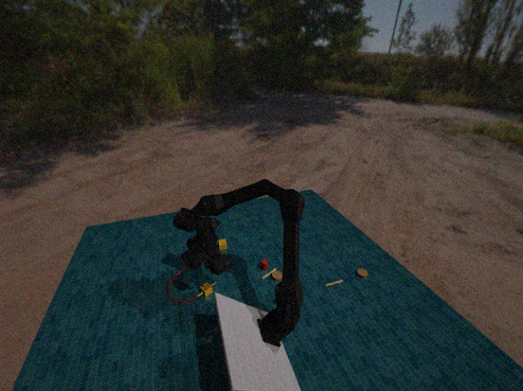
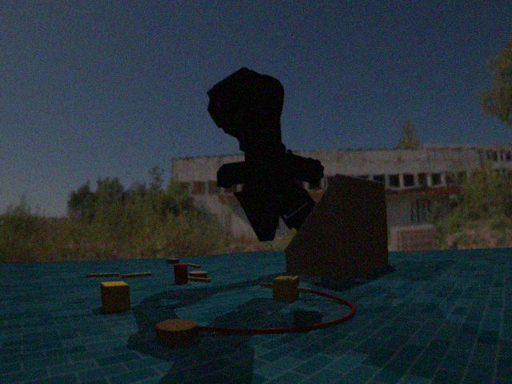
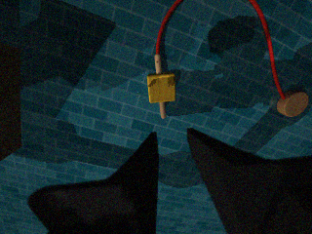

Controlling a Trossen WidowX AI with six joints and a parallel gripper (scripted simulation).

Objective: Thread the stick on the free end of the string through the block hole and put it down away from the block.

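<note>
Right now my gripper tip is 7 cm above the thin wooden stick, 4 cm to the right of it and 2 cm past it. From my gripper tip the other things lie so: red cylinder (21 cm to the right, 7 cm below, 5 cm ahead).
</note>
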